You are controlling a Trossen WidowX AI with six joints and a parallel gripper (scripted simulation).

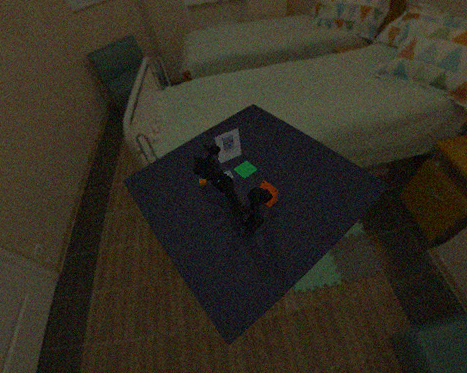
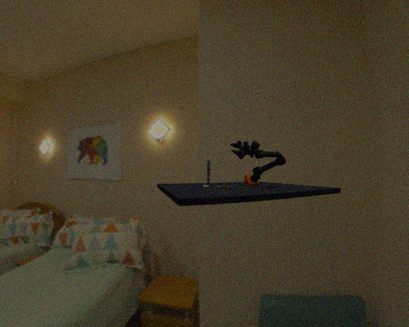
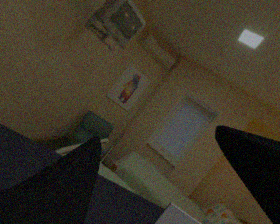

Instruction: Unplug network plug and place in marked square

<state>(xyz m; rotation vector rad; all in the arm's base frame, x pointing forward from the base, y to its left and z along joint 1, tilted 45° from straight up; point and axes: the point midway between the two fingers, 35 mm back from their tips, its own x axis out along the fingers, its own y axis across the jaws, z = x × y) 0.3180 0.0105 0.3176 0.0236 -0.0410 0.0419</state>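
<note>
Right now the network plug is 240 mm to the right of my gripper tip, 180 mm below it and 130 mm ahead of it. Round my gripper tip: green marked square (340 mm below, 270 mm to the right, 10 mm behind); then orange block (330 mm below, 60 mm ahead, 20 mm to the left); then upright panel (240 mm to the right, 230 mm below, 150 mm ahead).
</note>
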